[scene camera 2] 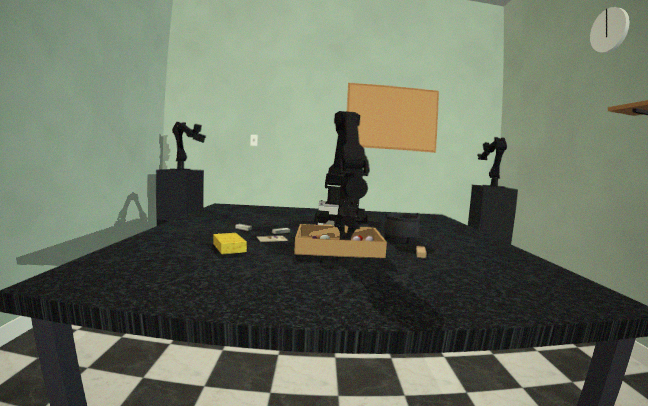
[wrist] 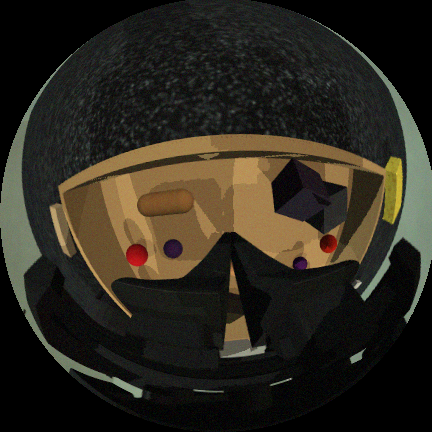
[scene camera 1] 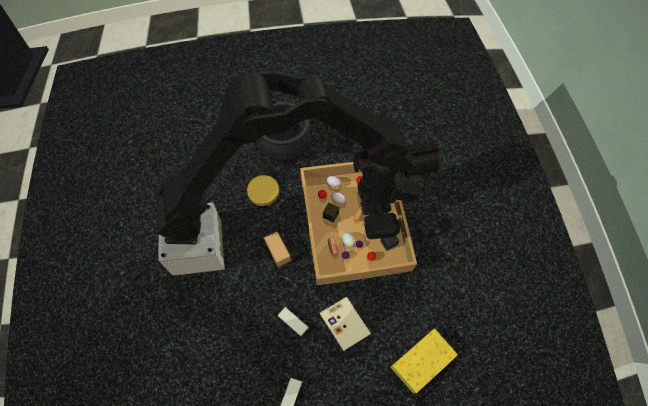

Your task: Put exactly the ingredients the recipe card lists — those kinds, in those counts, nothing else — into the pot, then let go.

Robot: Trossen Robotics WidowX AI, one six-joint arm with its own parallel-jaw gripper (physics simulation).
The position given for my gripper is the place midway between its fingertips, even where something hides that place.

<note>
In view: my gripper (scene camera 1: pixel 370 212), a dark pot (scene camera 2: pixel 400 228), a yellow disc (scene camera 1: pixel 263 190), a purplish cube (wrist: pixel 298 191), a dark grey cube (wrist: pixel 332 215) and a wooden tray (scene camera 1: pixel 329 268).
The dark pot is seen too in the wrist view (wrist: pixel 102 308). My gripper shows as well in scene camera 2 (scene camera 2: pixel 344 247) and in the wrist view (wrist: pixel 229 236). The wooden tray also shows in scene camera 2 (scene camera 2: pixel 304 243) and in the wrist view (wrist: pixel 229 176). Scene camera 2 misses the yellow disc, which is hidden by the wooden tray. The wrist view misses the yellow disc, which is hidden by my gripper.
</note>
